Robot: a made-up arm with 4 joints. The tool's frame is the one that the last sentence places.
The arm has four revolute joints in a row. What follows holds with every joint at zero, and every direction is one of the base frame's. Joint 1 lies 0.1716 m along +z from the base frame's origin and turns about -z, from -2.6 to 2.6 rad. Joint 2 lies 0.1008 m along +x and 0.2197 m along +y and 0.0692 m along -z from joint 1 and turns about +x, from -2.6 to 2.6 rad. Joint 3 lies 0.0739 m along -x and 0.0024 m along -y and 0.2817 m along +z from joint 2 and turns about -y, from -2.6 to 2.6 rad. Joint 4 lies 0.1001 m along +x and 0.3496 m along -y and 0.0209 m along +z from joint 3 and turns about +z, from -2.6 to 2.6 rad. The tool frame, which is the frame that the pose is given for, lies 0.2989 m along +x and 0.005 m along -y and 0.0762 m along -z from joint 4; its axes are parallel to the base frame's.
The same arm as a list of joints. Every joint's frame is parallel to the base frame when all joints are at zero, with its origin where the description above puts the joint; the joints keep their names.
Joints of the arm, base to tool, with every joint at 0 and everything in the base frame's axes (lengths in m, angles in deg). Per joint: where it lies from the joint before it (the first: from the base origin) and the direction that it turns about. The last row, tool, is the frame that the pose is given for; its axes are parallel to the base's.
joint 1: axis -z origin 0 0 0.1716
joint 2: axis +x origin 0.1008 0.2197 -0.0692
joint 3: axis -y origin -0.0739 -0.0024 0.2817
joint 4: axis +z origin 0.1001 -0.3496 0.0209
tool: origin 0.2989 -0.005 -0.0762
Joint limits (deg, base to tool): -148.97..148.97 -148.97..148.97 -148.97..148.97 -148.97..148.97

